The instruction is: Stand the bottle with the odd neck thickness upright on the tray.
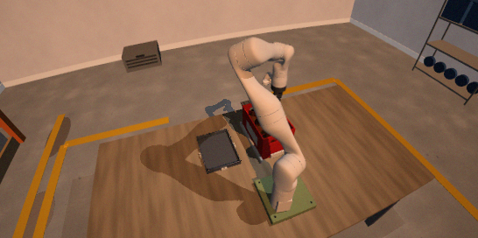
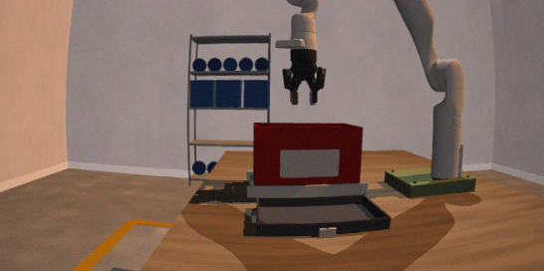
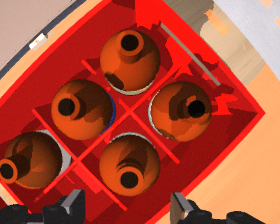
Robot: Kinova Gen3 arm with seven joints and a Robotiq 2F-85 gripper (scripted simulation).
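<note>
Right now the red crate is 160 mm below my hand, 50 mm to the left of it and 10 mm behind it. Round my hand: dark tray 340 mm to the left, 230 mm below, 60 mm behind.
</note>
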